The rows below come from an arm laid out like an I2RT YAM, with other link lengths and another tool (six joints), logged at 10 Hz.
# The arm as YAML. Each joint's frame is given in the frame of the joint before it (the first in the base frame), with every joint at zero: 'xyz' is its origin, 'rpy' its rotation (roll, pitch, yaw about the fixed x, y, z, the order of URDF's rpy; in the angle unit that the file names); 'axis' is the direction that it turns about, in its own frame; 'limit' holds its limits. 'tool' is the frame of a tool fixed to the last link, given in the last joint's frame.
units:
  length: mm
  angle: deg
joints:
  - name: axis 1
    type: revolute
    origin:
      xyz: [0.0, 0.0, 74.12]
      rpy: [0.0, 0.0, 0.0]
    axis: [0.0, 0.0, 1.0]
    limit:
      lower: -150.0
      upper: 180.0
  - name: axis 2
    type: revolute
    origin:
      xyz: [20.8, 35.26, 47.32]
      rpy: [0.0, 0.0, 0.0]
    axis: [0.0, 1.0, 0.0]
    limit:
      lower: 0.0
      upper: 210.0
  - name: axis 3
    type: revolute
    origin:
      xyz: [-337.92, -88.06, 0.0]
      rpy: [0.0, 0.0, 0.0]
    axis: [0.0, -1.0, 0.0]
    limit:
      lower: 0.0
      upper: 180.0
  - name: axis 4
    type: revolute
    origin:
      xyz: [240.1, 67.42, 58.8]
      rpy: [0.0, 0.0, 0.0]
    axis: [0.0, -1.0, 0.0]
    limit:
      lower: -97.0
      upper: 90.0
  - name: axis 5
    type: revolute
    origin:
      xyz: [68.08, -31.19, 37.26]
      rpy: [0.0, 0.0, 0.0]
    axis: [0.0, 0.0, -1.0]
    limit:
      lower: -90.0
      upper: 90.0
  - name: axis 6
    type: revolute
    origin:
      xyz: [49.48, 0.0, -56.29]
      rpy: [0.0, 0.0, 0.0]
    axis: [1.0, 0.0, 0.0]
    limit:
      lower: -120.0
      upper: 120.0
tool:
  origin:
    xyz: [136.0, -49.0, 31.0]
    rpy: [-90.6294, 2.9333, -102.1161]
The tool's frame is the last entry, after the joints.
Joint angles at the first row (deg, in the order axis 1, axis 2, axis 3, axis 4, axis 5, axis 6):
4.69 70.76 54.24 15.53 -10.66 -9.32
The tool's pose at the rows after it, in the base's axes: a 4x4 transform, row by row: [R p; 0 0 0 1], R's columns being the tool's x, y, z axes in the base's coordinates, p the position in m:
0.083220, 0.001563, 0.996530, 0.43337; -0.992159, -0.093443, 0.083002, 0.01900; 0.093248, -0.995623, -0.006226, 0.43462; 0, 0, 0, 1
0.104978, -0.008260, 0.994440, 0.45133; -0.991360, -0.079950, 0.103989, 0.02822; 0.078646, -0.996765, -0.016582, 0.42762; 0, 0, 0, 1
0.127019, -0.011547, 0.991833, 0.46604; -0.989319, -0.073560, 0.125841, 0.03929; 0.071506, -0.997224, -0.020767, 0.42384; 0, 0, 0, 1
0.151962, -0.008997, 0.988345, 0.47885; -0.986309, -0.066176, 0.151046, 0.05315; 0.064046, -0.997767, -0.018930, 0.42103; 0, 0, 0, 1
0.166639, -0.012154, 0.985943, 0.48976; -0.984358, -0.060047, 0.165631, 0.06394; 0.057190, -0.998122, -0.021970, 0.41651; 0, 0, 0, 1
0.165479, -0.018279, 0.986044, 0.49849; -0.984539, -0.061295, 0.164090, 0.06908; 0.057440, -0.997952, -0.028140, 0.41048; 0, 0, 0, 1
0.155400, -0.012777, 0.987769, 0.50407; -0.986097, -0.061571, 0.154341, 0.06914; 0.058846, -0.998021, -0.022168, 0.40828; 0, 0, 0, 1
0.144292, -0.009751, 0.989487, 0.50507; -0.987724, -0.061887, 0.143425, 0.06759; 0.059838, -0.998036, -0.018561, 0.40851; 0, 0, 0, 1
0.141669, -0.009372, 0.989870, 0.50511; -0.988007, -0.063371, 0.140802, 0.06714; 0.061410, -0.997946, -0.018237, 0.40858; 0, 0, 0, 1
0.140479, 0.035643, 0.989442, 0.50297; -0.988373, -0.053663, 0.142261, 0.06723; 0.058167, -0.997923, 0.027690, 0.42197; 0, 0, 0, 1
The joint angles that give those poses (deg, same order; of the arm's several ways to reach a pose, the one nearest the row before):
5.65 74.08 54.79 17.80 -11.16 -8.45
6.50 77.47 55.99 19.57 -11.53 -7.60
7.62 80.29 57.41 20.82 -11.68 -7.18
9.08 82.87 58.67 22.33 -11.68 -6.74
10.28 85.10 59.68 23.46 -11.33 -6.33
10.98 86.87 60.23 24.34 -10.55 -6.31
11.14 87.98 60.38 25.63 -9.83 -6.37
11.20 88.16 60.38 26.00 -9.13 -6.42
11.20 88.16 60.38 26.00 -8.97 -6.50
11.25 87.85 60.44 28.27 -9.02 -6.46

